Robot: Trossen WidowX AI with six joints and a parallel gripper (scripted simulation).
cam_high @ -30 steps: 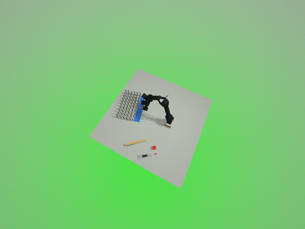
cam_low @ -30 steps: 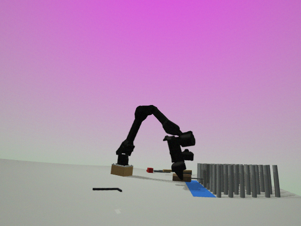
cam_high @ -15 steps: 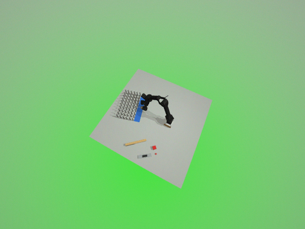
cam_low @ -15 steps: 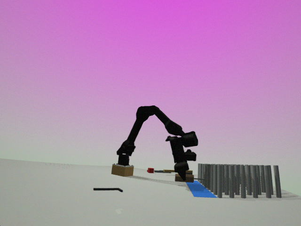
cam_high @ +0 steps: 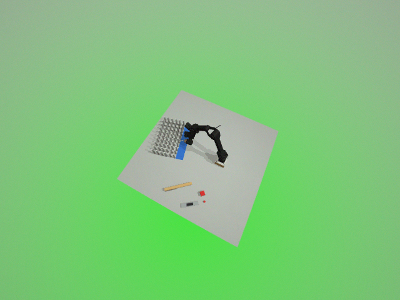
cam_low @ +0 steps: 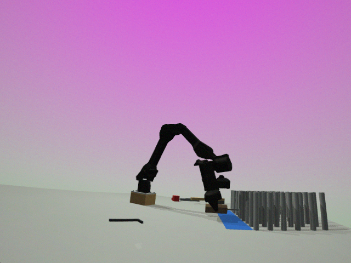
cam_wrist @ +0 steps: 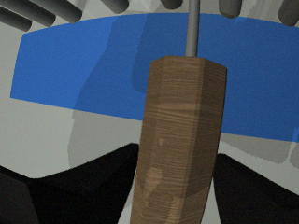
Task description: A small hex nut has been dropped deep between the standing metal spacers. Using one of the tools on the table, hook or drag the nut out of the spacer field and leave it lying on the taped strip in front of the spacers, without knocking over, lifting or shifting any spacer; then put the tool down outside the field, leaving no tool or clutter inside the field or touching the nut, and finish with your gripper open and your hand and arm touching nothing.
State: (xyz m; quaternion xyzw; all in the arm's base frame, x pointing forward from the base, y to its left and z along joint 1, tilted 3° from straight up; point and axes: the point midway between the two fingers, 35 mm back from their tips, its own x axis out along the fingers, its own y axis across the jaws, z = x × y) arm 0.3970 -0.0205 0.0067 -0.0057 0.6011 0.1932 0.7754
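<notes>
Right now the blue taped strip is 5 cm ahead of my gripper tip, 2 cm to the left of it and 3 cm below it. The rest, counted from my gripper tip: wooden-handled hook tool (10 cm ahead, 3 cm to the left); then black bent bar (16 cm behind, 32 cm to the right, 3 cm below); then hex nut (20 cm ahead, 6 cm to the left, 3 cm below).
</notes>
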